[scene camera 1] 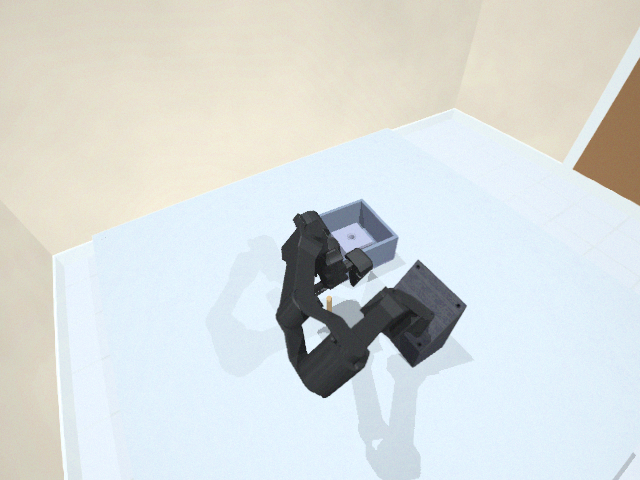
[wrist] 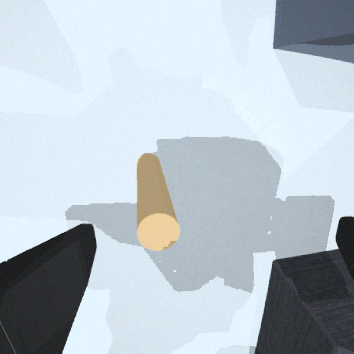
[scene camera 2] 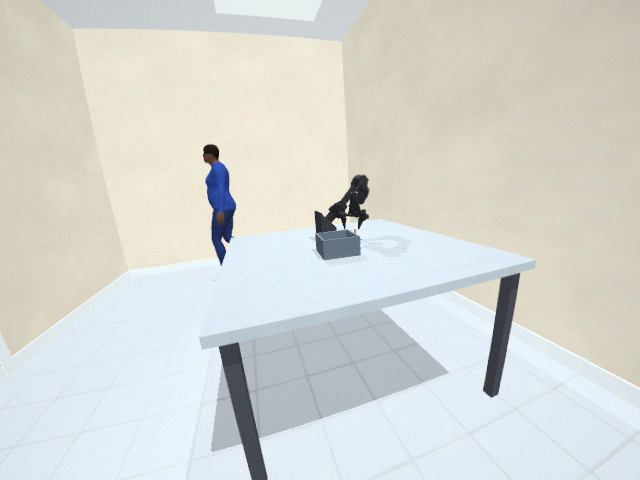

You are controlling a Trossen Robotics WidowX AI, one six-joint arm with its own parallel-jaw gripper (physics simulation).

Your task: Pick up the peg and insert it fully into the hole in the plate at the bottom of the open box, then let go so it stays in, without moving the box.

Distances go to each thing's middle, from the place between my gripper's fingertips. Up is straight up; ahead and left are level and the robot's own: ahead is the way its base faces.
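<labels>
There's a blue-grey box [scene camera 1: 385, 240] that's 17 cm to the right of my hand, 14 cm ahead of it and 3 cm below it. The pale lilac plate [scene camera 1: 350, 237] is 4 cm below my hand, and it's 14 cm ahead of the hand and 17 cm to the right of it. As for the tan peg [wrist: 157, 228], it's 1 cm ahead of my hand, 2 cm to the left of it and 4 cm below it. Going by their middles, that peg is the nearest to my hand of the things named here.
</labels>
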